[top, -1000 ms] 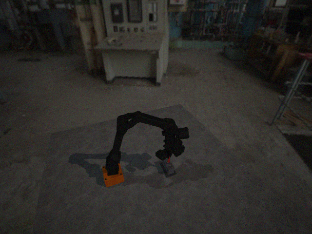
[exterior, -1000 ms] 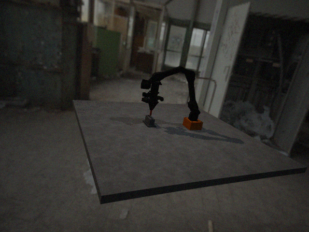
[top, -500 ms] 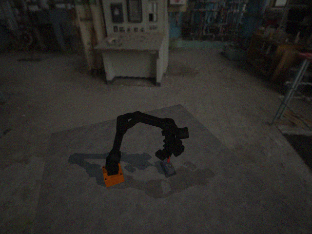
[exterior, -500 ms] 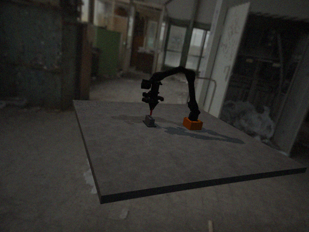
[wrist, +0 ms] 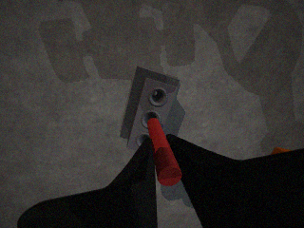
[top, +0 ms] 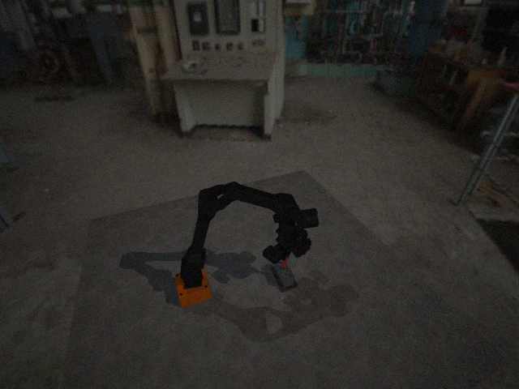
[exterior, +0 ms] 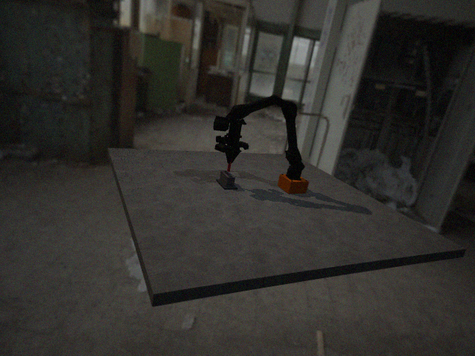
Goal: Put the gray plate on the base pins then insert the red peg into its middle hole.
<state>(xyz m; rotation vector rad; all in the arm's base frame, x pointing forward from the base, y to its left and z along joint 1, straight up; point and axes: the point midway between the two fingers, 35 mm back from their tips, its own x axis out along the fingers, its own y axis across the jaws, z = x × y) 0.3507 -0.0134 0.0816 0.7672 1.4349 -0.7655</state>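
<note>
Now: the gray plate 70 mm below my gripper tip. From my gripper tip the other things lie so: red peg right at my gripper tip.
</note>
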